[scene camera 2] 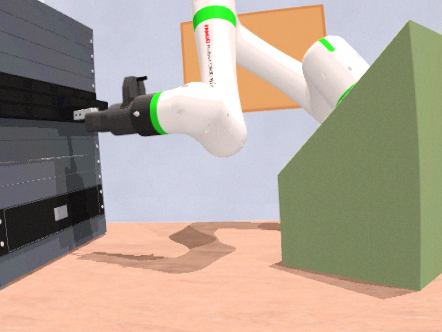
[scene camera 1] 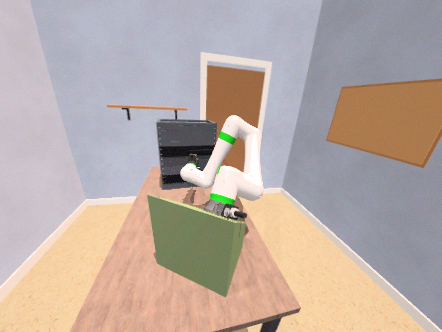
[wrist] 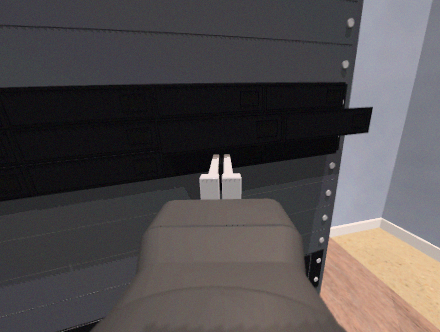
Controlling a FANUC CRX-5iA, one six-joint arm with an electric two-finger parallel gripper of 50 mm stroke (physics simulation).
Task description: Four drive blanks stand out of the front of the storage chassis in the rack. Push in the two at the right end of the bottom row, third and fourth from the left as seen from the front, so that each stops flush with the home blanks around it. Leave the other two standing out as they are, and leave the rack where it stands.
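Places are measured from the arm's base along level axes (x left, y back, z up), in millimetres.
Where they show: gripper, fingertip midpoint: point(scene camera 2: 75, 115) point(wrist: 221, 165); arm's base, link origin: point(scene camera 1: 217, 214).
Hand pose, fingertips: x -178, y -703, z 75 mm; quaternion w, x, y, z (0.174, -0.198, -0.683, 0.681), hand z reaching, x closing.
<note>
Things, the pixels of their centre, and the offset from my fingertips. "pt": a spot on its surface instead. Level surfaces: height alone.
- black storage chassis, surface spot: point(wrist: 75, 105) pt dx +107, dy -45, dz +61 mm
- grey rack, surface spot: point(wrist: 175, 60) pt dx +21, dy -40, dz +99 mm
- middle row's third blank, body centre: point(wrist: 210, 128) point(scene camera 2: 60, 104) dx -11, dy -42, dz +33 mm
- bottom row's third blank, surface spot: point(wrist: 185, 164) pt dx +28, dy -26, dz +0 mm
- wooden table, surface height: dz -344 mm
The black storage chassis point(scene camera 1: 172, 150) point(scene camera 2: 30, 95) point(wrist: 75, 105) sits in the grey rack point(scene camera 1: 187, 134) point(scene camera 2: 45, 45) point(wrist: 175, 60). In the wrist view, the middle row's third blank point(wrist: 215, 134) and fourth blank point(wrist: 320, 122) stand out, the fourth past the rack's right edge. Below them, the bottom row's third blank point(wrist: 185, 164) and fourth blank point(wrist: 305, 148) look about level with the home blanks to their left; they are dark and partly hidden by the row above. My gripper point(scene camera 2: 75, 114) point(wrist: 221, 165) is shut and empty, its fingertips at the bottom row's third blank. Contact cannot be told.
The rack stands on the wooden table point(scene camera 1: 120, 270) point(scene camera 2: 175, 300). A second black unit point(scene camera 2: 30, 225) with a light label sits low in the rack. A green wedge-shaped block point(scene camera 1: 195, 245) point(scene camera 2: 350, 200) stands on the table near the arm's base. Rack screws line the right edge.
</note>
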